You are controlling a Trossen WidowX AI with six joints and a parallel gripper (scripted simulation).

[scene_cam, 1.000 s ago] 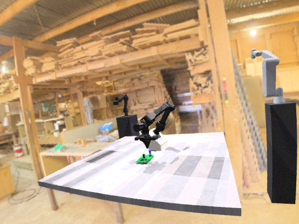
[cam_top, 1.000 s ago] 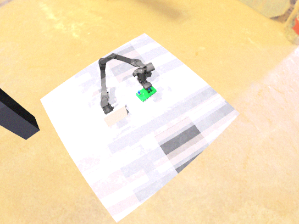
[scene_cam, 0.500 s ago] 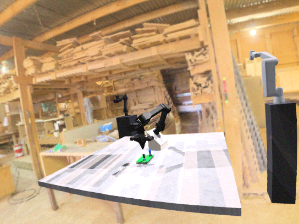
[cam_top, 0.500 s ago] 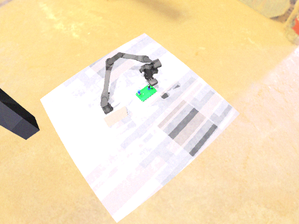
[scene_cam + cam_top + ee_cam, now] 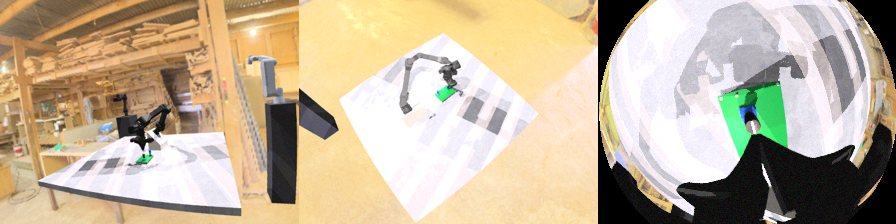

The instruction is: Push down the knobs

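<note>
Now: the black knob 4 cm below my gripper tip. Also, from my gripper tip: blue knob: 10 cm behind, 1 cm to the left, 4 cm below.
</note>
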